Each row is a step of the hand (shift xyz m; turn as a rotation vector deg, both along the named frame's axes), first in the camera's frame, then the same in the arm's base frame.
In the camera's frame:
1: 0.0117 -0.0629 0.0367 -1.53 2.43 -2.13
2: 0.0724 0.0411 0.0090 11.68 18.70 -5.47
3: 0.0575 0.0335 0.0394 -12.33 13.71 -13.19
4: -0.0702 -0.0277 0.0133 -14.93 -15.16 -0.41
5: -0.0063 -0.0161 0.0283 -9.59 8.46 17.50
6: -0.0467 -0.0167 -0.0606 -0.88 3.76 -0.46
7: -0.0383 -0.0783 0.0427 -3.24 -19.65 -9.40
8: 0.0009 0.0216 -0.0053 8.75 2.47 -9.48
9: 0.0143 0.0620 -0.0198 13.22 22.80 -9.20
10: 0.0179 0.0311 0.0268 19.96 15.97 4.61
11: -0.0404 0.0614 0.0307 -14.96 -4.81 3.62
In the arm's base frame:
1: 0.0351 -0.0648 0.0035 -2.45 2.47 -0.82
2: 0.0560 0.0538 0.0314 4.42 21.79 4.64
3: 0.0477 0.0285 0.0538 -17.42 13.25 -5.90
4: -0.0558 -0.0523 -0.0054 -9.25 -17.25 -8.35
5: 0.0023 -0.0284 0.0170 -9.84 -4.29 18.83
6: -0.0452 -0.0014 -0.0639 -2.08 3.01 1.31
7: -0.0064 -0.0968 -0.0014 2.22 -12.92 -17.70
8: -0.0066 0.0205 0.0055 6.42 9.31 -6.68
9: -0.0085 0.0649 0.0125 4.15 27.40 3.37
10: 0.0098 0.0192 0.0393 14.18 17.66 12.72
11: -0.0543 0.0229 0.0535 -12.15 -10.60 0.06

